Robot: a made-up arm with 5 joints.
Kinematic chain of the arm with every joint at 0, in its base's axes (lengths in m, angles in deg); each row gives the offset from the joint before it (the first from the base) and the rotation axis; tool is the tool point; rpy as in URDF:
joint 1: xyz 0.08 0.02 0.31 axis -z
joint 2: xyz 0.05 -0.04 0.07 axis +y
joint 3: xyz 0 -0.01 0.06 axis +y
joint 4: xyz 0.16 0 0.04 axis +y
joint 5: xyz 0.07 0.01 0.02 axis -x
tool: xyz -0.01 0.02 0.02 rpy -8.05 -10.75 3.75
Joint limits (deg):
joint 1: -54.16..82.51
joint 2: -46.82..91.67
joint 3: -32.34..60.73
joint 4: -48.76..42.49
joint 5: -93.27..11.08
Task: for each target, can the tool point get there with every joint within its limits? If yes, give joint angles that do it. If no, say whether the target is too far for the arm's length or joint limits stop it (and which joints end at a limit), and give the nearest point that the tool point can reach.
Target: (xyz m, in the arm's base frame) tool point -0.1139 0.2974 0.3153
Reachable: no: joint limits stop it (at a limit: joint 1, joint 2, joint 3, joint 4, joint 5) | nearest point 0.0088 0.0926 0.2466 | short by 0.248 m
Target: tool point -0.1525 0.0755 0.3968
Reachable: no: joint limits stop it (at a limit: joint 2, joint 3, joint 4, joint 5) | nearest point -0.0189 0.0436 0.2466 | short by 0.204 m
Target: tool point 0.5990 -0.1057 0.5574
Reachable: no: too far | nearest point 0.3952 -0.0563 0.4805 | short by 0.223 m
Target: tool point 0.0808 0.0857 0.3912
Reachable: no: joint limits stop it (at a limit: joint 1, joint 2, joint 3, joint 4, joint 5) | nearest point 0.0531 0.0976 0.2495 | short by 0.145 m
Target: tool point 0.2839 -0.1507 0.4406
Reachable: yes | joints 32.07 -28.08 39.73 26.42 -37.63
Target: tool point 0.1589 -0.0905 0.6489
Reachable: yes | joints 33.48 -28.68 -18.96 16.67 -62.76
